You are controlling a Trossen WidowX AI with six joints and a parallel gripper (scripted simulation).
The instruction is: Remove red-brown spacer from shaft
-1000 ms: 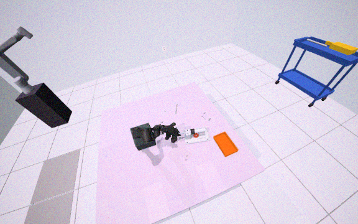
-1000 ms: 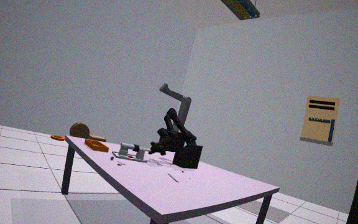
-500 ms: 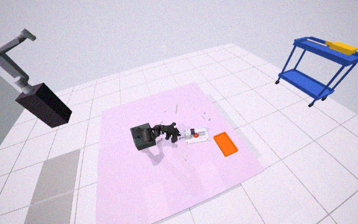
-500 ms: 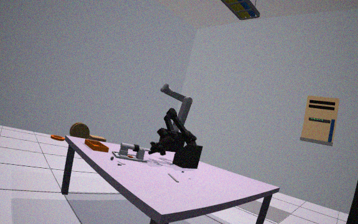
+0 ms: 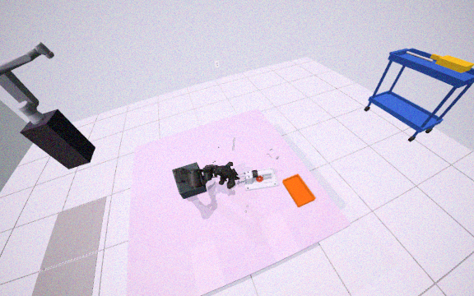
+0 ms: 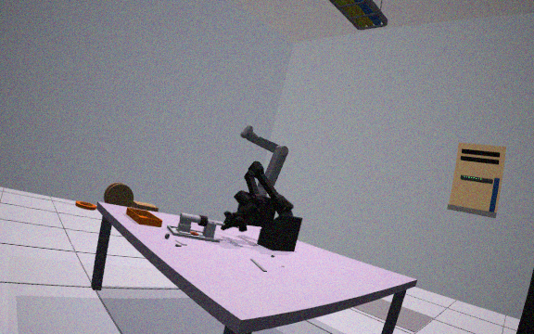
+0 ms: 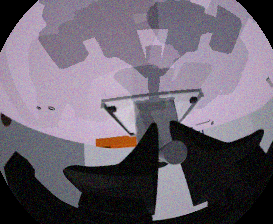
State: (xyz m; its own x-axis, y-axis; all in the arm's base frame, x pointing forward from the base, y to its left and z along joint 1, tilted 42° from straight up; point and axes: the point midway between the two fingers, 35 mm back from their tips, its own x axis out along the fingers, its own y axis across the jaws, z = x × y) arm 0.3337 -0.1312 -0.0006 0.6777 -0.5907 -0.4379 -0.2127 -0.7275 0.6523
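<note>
My gripper tip is now 5 cm short of the shaft, 3 cm below it and 1 cm to the left of it. Round my gripper tip: orange tray (34 cm ahead, 21 cm to the right, 4 cm below).
</note>
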